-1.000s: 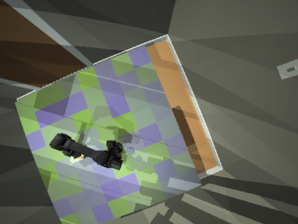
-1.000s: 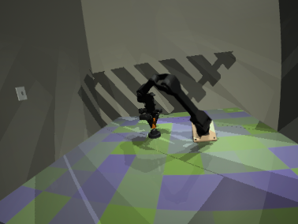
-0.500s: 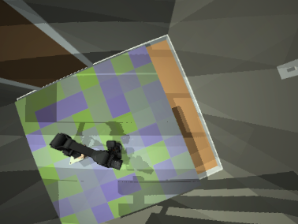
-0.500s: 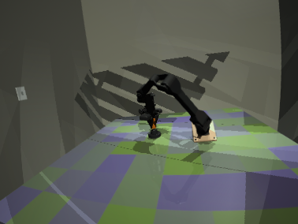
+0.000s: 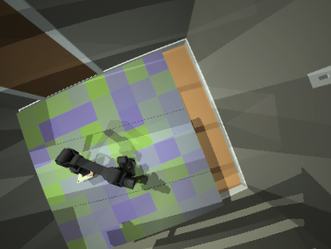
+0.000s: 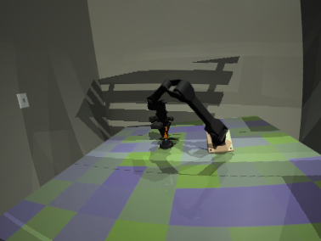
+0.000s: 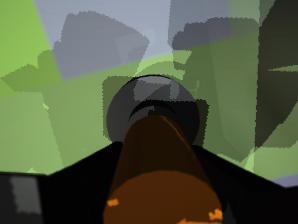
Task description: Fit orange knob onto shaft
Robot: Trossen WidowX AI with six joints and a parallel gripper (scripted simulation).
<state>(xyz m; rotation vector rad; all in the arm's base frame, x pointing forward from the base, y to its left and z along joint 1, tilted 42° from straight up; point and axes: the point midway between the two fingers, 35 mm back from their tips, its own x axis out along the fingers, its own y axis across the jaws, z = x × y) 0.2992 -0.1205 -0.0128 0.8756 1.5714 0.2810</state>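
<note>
Right now my gripper tip is 30 mm below the orange knob. From my gripper tip the other things lie so: round dark pedestal: 40 mm below.
</note>
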